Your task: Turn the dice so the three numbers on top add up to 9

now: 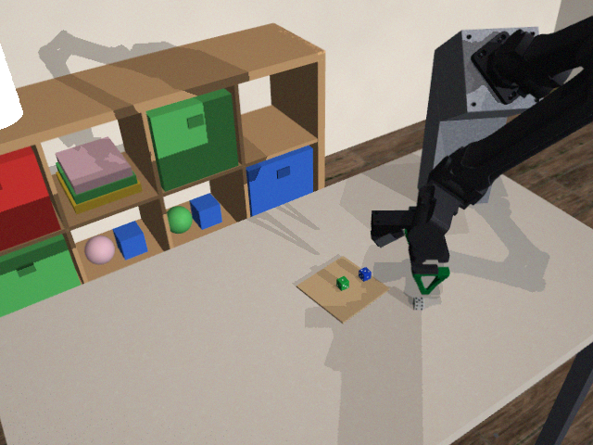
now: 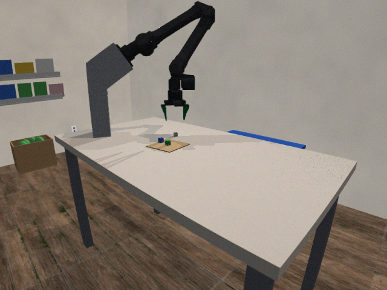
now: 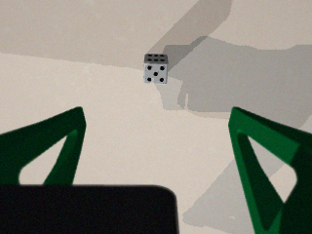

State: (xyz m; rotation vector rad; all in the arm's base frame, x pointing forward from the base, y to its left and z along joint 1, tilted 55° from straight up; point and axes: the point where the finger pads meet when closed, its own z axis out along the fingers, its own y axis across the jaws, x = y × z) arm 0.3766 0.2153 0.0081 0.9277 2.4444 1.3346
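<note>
My gripper is now 8 cm above the white die. From my hand the other things lie so: tan mat: 11 cm ahead, 12 cm to the right, 9 cm below; then green die: 11 cm ahead, 12 cm to the right, 8 cm below; then blue die: 5 cm ahead, 12 cm to the right, 8 cm below.
</note>
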